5 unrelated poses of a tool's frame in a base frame.
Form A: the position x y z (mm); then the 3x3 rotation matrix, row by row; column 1 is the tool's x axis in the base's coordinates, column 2 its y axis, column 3 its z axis. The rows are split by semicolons.
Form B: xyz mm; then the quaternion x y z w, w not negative. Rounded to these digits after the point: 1 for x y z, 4 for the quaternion.
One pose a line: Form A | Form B
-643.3 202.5 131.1; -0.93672 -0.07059 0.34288; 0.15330 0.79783 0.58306; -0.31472 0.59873 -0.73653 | -643.3 202.5 131.1 0.0222 0.9315 0.3172 0.1765
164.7 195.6 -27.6; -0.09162 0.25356 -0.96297; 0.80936 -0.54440 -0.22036; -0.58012 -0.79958 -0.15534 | 164.7 195.6 -27.6 -0.6341 -0.4191 0.6084 0.2284
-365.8 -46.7 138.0; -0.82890 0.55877 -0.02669; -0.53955 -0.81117 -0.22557; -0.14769 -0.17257 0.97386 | -365.8 -46.7 138.0 0.0459 0.1047 -0.9505 0.2889
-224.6 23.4 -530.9; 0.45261 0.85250 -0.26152; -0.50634 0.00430 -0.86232; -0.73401 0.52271 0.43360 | -224.6 23.4 -530.9 0.5037 0.1718 -0.4941 0.6875
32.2 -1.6 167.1; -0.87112 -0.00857 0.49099; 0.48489 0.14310 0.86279; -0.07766 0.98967 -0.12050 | 32.2 -1.6 167.1 0.1630 0.7305 0.6339 0.1946
